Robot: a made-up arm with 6 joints.
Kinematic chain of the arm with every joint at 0, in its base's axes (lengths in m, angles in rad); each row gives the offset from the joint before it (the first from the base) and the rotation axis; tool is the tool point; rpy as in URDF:
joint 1: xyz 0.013 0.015 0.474 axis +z
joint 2: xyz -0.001 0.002 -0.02 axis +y
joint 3: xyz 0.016 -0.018 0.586 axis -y
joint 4: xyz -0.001 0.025 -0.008 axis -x
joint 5: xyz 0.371 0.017 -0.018 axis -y
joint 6: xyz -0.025 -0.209 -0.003 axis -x
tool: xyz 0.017 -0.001 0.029 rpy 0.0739 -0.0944 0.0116
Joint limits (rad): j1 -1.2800..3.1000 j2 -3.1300..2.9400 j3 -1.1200..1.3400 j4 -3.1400..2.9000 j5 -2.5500..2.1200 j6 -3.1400..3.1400
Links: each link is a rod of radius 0.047 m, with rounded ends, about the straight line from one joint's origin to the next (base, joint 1, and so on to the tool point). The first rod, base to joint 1, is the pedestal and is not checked.
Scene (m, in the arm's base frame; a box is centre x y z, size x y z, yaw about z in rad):
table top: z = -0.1
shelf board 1: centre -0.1 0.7 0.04 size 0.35 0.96 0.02 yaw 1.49
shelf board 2: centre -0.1 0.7 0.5 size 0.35 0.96 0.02 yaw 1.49
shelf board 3: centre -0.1 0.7 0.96 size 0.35 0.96 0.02 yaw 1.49
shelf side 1: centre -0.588 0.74 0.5 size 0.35 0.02 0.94 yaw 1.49
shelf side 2: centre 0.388 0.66 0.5 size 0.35 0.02 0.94 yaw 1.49
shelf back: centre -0.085 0.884 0.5 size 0.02 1 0.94 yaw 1.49
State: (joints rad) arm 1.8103 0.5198 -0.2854 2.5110 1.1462 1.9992
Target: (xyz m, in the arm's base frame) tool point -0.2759 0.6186 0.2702
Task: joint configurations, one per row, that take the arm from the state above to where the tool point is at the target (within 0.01 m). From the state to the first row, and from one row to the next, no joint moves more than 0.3 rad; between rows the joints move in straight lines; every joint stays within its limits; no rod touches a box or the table.
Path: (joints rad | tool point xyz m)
1: 1.8039 0.3057 -0.4940 2.6082 1.2361 1.7251 | -0.2393 0.4914 0.8090
2: 1.7976 0.0917 -0.7027 2.7055 1.3259 1.4510 | -0.2162 0.3577 0.8334
3: 1.7912 -0.1224 -0.9114 2.8028 1.4158 1.1769 | -0.1942 0.2213 0.8316
4: 1.7848 -0.3365 -1.1200 2.9000 1.5057 0.9028 | -0.1748 0.0882 0.8030
5: 1.5557 -0.5811 -0.8586 2.9000 1.6352 1.0784 | -0.1509 0.0692 0.9099
6: 1.3265 -0.8258 -0.5971 2.9000 1.7646 1.2541 | -0.1637 -0.0222 1.0020
7: 1.0973 -1.0704 -0.3357 2.9000 1.8941 1.4298 | -0.2540 -0.1521 1.0396
8: 0.8681 -1.3150 -0.0742 2.9000 2.0236 1.6054 | -0.4290 -0.2570 0.9912
9: 0.5761 -1.5080 -0.1075 2.8954 1.8689 1.6504 | -0.5575 -0.1634 0.8872
10: 0.2840 -1.7010 -0.1408 2.8908 1.7142 1.6954 | -0.6435 -0.0091 0.7711
11: -0.0081 -1.8940 -0.1741 2.8862 1.5595 1.7403 | -0.6612 0.1808 0.6470
12: -0.3001 -2.0870 -0.2073 2.8816 1.4049 1.7853 | -0.5994 0.3720 0.5193
13: -0.5922 -2.2800 -0.2406 2.8770 1.2502 1.8303 | -0.4637 0.5280 0.3922
14: -0.8843 -2.4730 -0.2739 2.8724 1.0955 1.8752 | -0.2759 0.6186 0.2702

